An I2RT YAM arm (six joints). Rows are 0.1 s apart.
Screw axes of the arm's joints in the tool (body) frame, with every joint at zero. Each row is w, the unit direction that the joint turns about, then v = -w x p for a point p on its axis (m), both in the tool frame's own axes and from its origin. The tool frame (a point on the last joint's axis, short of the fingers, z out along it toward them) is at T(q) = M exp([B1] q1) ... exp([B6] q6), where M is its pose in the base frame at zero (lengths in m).
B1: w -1 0 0 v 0 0.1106 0
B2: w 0 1 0 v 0.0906 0 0.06
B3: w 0 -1 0 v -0.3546 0 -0.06
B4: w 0 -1 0 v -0.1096 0 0
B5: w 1 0 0 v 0 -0.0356 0
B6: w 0 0 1 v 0 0 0
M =
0 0 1 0.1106
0 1 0 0
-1 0 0 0.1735
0 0 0 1
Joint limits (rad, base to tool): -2.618..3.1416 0..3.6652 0..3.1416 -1.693..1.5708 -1.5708..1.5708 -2.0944..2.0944
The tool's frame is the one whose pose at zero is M.
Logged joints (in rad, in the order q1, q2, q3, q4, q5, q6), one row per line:
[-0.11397, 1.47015, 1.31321, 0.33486, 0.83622, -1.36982]
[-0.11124, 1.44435, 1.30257, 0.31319, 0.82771, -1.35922]
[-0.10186, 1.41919, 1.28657, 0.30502, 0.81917, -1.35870]
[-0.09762, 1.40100, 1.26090, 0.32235, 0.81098, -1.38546]
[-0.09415, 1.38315, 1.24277, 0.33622, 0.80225, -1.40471]
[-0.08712, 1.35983, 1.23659, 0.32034, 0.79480, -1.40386]
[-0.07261, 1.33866, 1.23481, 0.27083, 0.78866, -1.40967]
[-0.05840, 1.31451, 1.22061, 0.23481, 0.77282, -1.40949]
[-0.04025, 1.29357, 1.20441, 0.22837, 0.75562, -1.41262]
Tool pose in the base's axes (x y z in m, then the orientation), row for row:
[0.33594, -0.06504, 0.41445, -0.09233, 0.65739, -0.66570, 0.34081]
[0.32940, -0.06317, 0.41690, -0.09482, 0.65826, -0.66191, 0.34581]
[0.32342, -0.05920, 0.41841, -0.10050, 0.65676, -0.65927, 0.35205]
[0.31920, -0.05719, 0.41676, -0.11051, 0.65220, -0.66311, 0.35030]
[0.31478, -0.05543, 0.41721, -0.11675, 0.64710, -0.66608, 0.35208]
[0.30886, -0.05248, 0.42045, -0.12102, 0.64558, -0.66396, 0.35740]
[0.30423, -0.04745, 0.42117, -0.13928, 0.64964, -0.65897, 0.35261]
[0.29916, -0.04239, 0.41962, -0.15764, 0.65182, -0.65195, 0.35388]
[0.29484, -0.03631, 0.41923, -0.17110, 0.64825, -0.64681, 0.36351]
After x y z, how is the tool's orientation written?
As a quaternion, x y z w.
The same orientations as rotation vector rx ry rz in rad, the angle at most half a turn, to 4 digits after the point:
[-0.2402, 1.7104, -1.7320]
[-0.2461, 1.7085, -1.7180]
[-0.2601, 1.6995, -1.7060]
[-0.2862, 1.6891, -1.7174]
[-0.3021, 1.6745, -1.7236]
[-0.3124, 1.6663, -1.7138]
[-0.3603, 1.6806, -1.7048]
[-0.4076, 1.6853, -1.6856]
[-0.4403, 1.6683, -1.6646]

